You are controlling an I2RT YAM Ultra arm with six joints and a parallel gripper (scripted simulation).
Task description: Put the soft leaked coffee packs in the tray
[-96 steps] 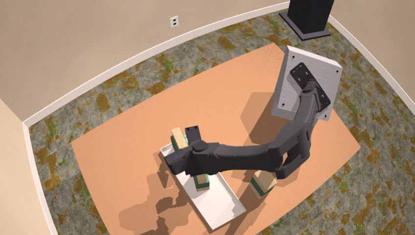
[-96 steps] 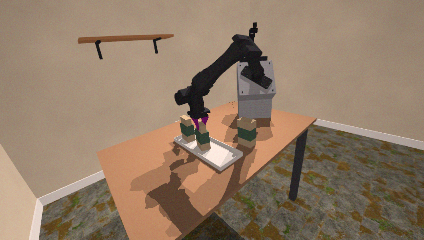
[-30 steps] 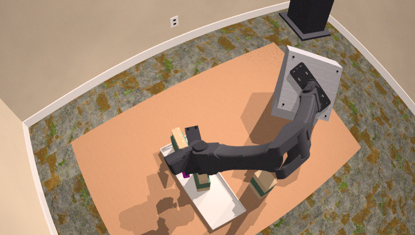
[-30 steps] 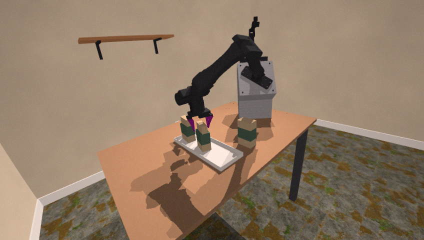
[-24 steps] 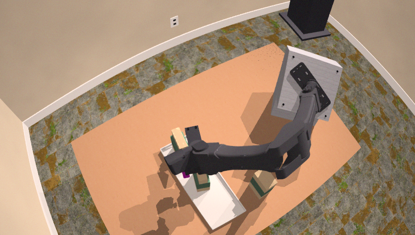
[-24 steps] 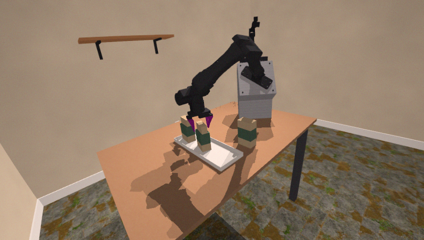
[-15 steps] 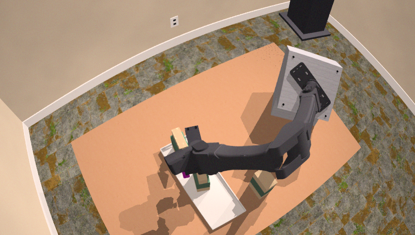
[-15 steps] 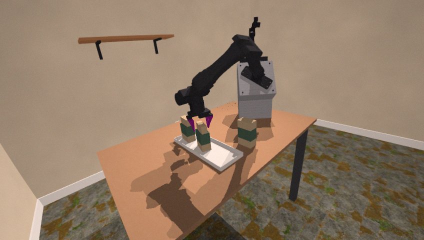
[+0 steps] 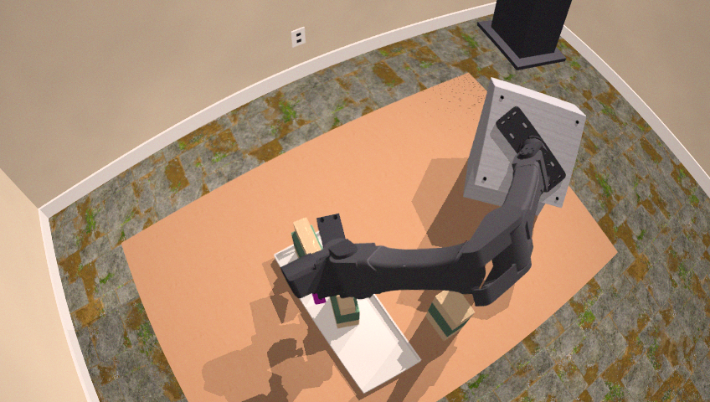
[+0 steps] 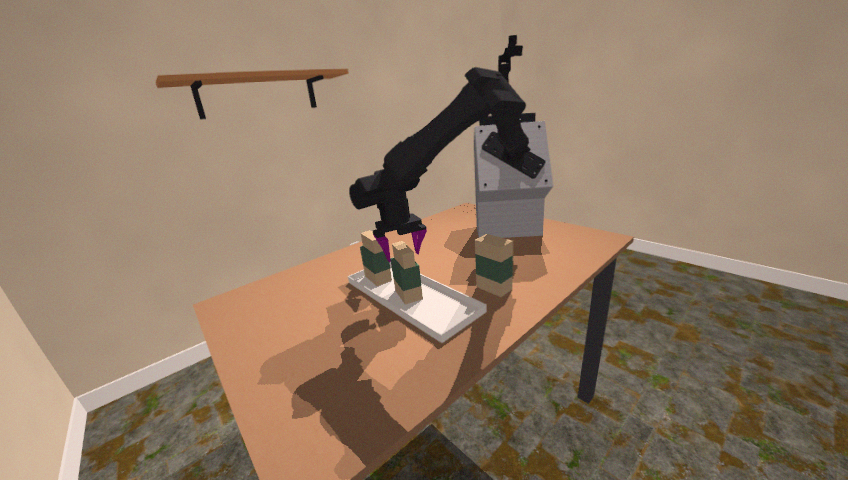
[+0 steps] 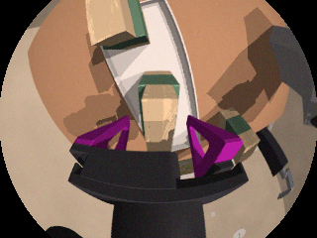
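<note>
My hand is 12 cm above the white tray.
</note>
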